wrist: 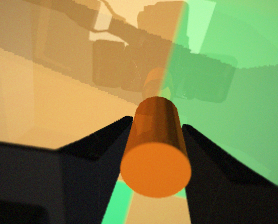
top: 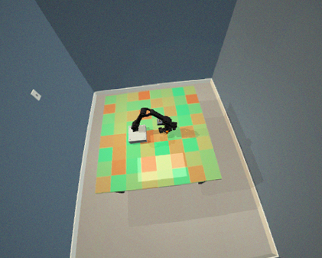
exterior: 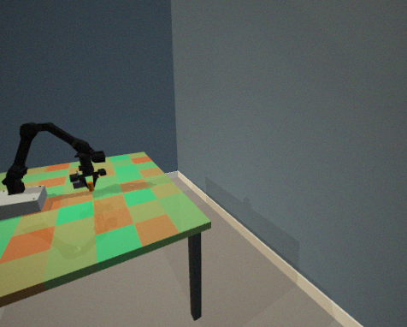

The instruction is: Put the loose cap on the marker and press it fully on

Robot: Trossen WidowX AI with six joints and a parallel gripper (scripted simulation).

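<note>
The holder block is 5 cm behind my gripper tip, 17 cm to the left of it and 2 cm below it. Also, from my gripper tip: orange cap: 1 cm above.
</note>
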